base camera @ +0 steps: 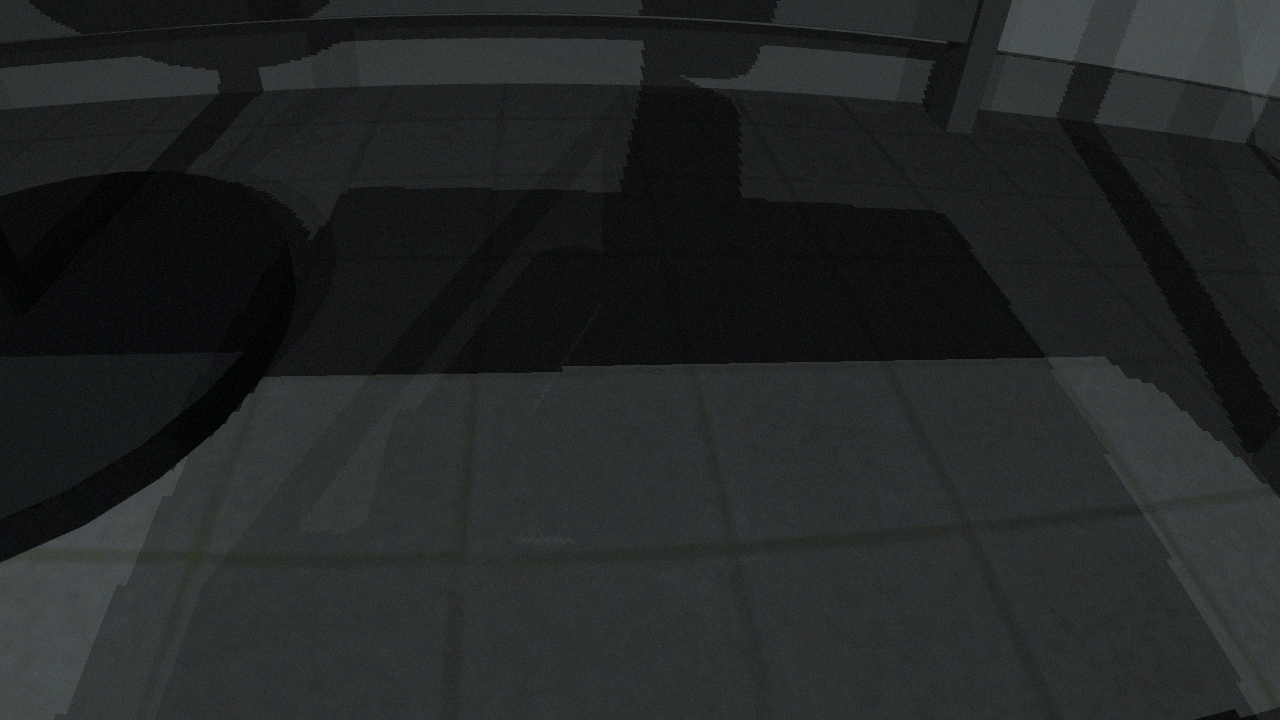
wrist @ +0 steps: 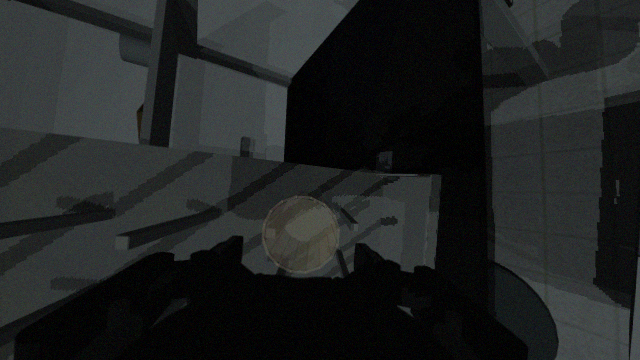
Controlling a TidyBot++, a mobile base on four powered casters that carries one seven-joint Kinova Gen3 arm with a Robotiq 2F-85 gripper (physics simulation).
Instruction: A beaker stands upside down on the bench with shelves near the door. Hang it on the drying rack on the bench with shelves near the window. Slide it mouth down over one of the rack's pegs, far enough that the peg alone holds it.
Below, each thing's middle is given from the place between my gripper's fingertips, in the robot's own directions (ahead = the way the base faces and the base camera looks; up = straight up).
Right now my hand is 6 cm short of the beaker (wrist: 300,235) and 3 cm above it.
